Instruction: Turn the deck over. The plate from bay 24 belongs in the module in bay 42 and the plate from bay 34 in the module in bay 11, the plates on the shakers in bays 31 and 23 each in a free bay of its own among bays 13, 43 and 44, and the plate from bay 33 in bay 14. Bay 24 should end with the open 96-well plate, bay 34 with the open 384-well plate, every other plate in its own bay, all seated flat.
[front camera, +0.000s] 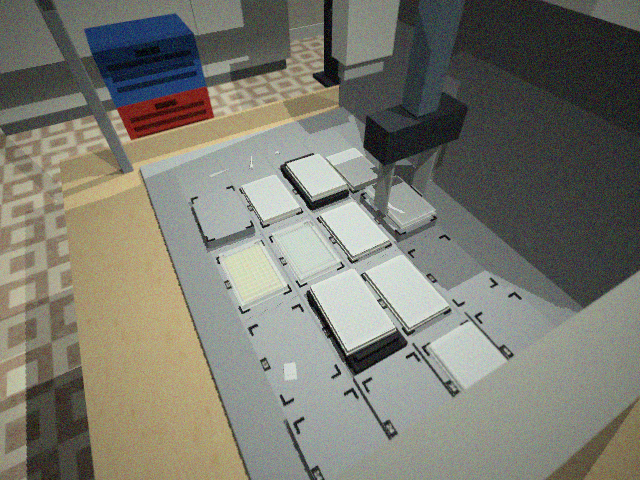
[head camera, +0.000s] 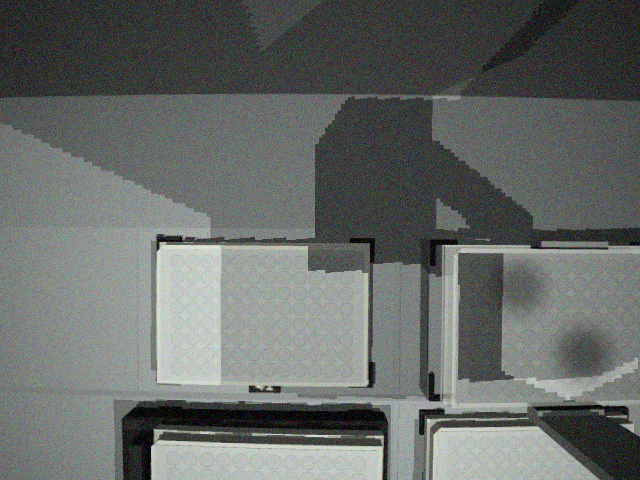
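Pixels of known places: gripper, fingertip midpoint: (front camera: 398, 200) (head camera: 561, 325); robot's base, link origin: (front camera: 193, 206).
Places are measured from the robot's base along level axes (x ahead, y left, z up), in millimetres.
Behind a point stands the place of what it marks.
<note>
My gripper (front camera: 404, 202) {z 35, x 228, y 364 mm} (head camera: 572, 326) {z 35, x 228, y 364 mm} is over bay 42, its jaws against the two long sides of a clear-lidded plate (front camera: 412, 207) {z 42, x 262, y 369 mm} (head camera: 542, 315) {z 42, x 213, y 370 mm}. That plate is level at the module top; a small gap under it cannot be ruled out. White plates lie on the shakers of bay 31 (front camera: 316, 175) {z 37, x 77, y 257 mm} (head camera: 268, 462) {z 37, x 71, y 290 mm} and bay 23 (front camera: 354, 310) {z 37, x 397, y 149 mm}. Plates lie in bay 33 (front camera: 405, 291) {z 14, x 398, y 252 mm} and bay 34 (front camera: 467, 356) {z 29, x 536, y 253 mm}. The bay 11 module (front camera: 222, 214) {z 19, x 74, y 43 mm} carries no plate. A pale open plate (front camera: 306, 249) {z 14, x 235, y 149 mm} is in bay 22, a yellow open plate (front camera: 253, 273) {z 14, x 237, y 43 mm} in bay 12.
More plates lie in bay 41 (front camera: 353, 167) {z 14, x 69, y 359 mm} (head camera: 263, 315) {z 14, x 65, y 364 mm}, bay 32 (front camera: 354, 227) {z 14, x 231, y 258 mm} (head camera: 485, 454) {z 14, x 197, y 282 mm} and bay 21 (front camera: 271, 198) {z 14, x 73, y 150 mm}. A small white card (front camera: 290, 370) {z 1, x 419, y 26 mm} lies in bay 13. The light pipetting stage (front camera: 364, 31) hangs behind the deck. Blue and red boxes (front camera: 149, 67) stand beyond it.
</note>
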